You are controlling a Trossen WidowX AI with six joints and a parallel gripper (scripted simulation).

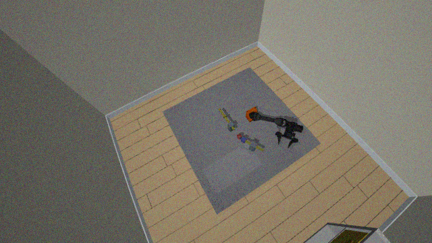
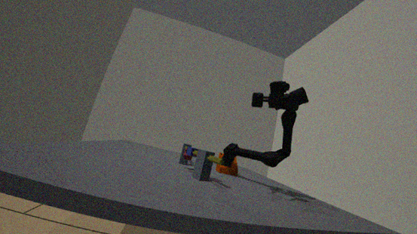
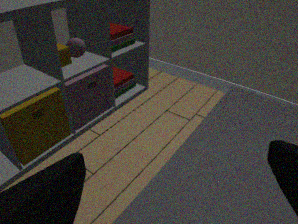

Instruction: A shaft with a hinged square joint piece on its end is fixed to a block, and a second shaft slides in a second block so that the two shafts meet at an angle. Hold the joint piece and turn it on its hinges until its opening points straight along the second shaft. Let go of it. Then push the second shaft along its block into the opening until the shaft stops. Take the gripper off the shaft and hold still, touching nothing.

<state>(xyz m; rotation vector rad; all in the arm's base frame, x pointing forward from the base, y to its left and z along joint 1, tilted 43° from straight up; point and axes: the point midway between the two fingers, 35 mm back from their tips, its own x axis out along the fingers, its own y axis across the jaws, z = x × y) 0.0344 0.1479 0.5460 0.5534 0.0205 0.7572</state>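
Now: the red joint piece 210 mm ahead of my gripper tip, 340 mm to the right of it and 280 mm below it.
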